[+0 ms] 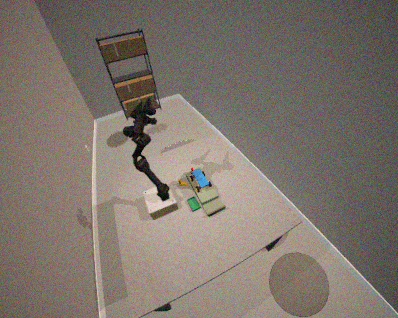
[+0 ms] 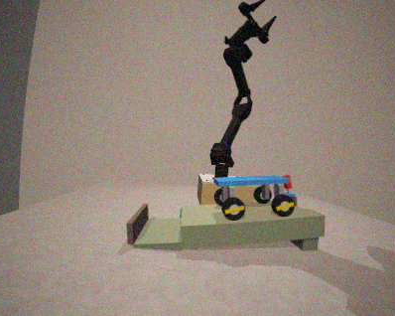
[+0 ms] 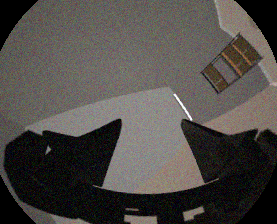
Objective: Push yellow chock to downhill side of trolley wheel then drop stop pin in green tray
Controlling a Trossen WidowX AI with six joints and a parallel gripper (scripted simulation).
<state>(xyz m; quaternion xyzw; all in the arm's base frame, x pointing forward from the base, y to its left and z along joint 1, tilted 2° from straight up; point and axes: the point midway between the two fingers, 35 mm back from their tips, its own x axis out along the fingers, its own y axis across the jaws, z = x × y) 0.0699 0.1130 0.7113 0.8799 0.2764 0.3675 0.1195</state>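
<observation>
Right now my gripper tip is 90 mm short of the yellow chock, 20 mm to the left of it and 820 mm above it. From my gripper tip the other things lie so: trolley 210 mm ahead, 150 mm to the right, 730 mm below; red-headed stop pin 200 mm ahead, 30 mm to the right, 710 mm below; green tray 70 mm ahead, 250 mm to the right, 840 mm below.
</observation>
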